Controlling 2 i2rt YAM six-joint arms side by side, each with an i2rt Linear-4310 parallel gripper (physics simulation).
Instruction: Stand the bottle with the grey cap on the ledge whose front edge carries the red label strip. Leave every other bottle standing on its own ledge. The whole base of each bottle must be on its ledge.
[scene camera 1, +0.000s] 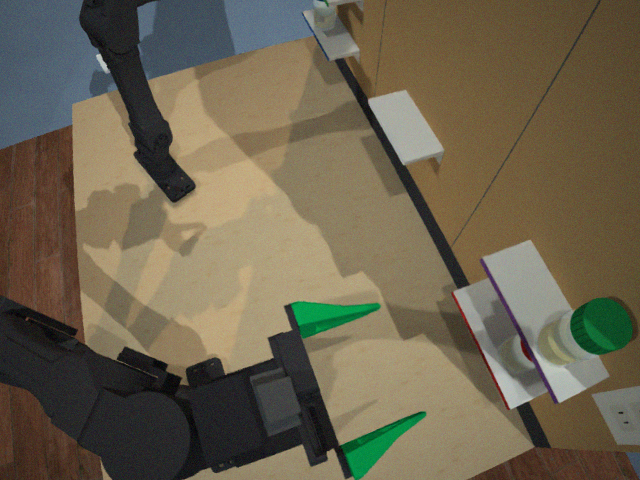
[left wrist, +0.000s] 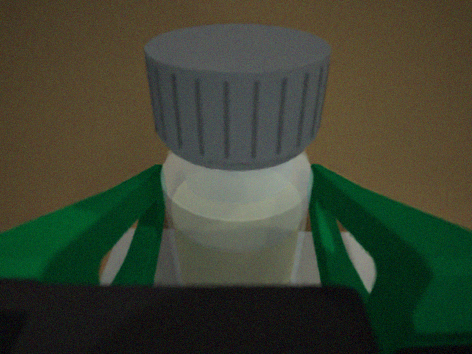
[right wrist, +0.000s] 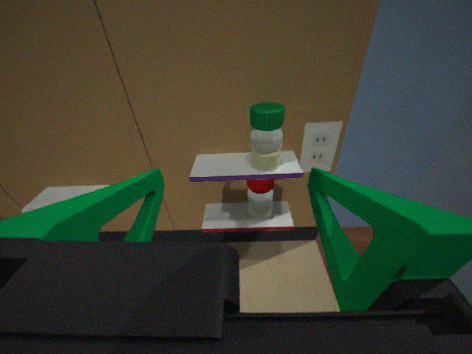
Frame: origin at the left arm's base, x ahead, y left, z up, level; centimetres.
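Seen in the pictures: left gripper, fingertip midpoint: (left wrist: 236, 178); right gripper, fingertip midpoint: (scene camera 1: 401, 357) (right wrist: 235, 176); left arm's base, origin of the base link: (scene camera 1: 164, 170).
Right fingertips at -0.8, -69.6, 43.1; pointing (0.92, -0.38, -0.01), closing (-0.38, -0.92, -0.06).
Pixels of each thing's top centre, then the offset from my right fingertips to it, as dx, dy, dz. "spot": a spot on its surface instead.
- grey-capped bottle, middle of its top: (left wrist: 237, 42) +54.3, +66.9, -2.6
- red-strip ledge, surface spot: (scene camera 1: 471, 310) (right wrist: 220, 223) spot: +20.3, -2.9, -27.1
- red-capped bottle, middle of its top: (scene camera 1: 547, 341) (right wrist: 260, 174) +19.7, -12.5, -16.6
- purple-strip ledge, middle of its top: (scene camera 1: 545, 314) (right wrist: 244, 162) +20.3, -9.4, -13.1
- green-capped bottle, middle of its top: (scene camera 1: 608, 323) (right wrist: 267, 107) +18.2, -12.7, -2.6
- blue-strip ledge, middle of its top: (scene camera 1: 329, 29) +51.9, +64.1, -27.1
The grey-capped bottle (left wrist: 237, 100) stands upright between the fingers of my left gripper (left wrist: 236, 178), which is shut on its body just under the cap. Part of a white ledge (left wrist: 307, 255) shows behind it; the bottle's base is hidden. The red-strip ledge (scene camera 1: 471, 310) (right wrist: 220, 215) is the lower one at the right in scene camera 1. A red-capped bottle (scene camera 1: 512, 355) (right wrist: 260, 205) stands on it, with free surface beside it. My right gripper (scene camera 1: 402, 360) (right wrist: 235, 176) is open and empty, in front of the ledges.
The purple-strip ledge (scene camera 1: 516, 279) (right wrist: 220, 165) overhangs the red-strip ledge and holds a green-capped bottle (scene camera 1: 558, 341) (right wrist: 266, 145). A white ledge (scene camera 1: 405, 126) is mid-wall. A bottle (scene camera 1: 324, 16) stands on the blue-strip ledge (scene camera 1: 338, 46).
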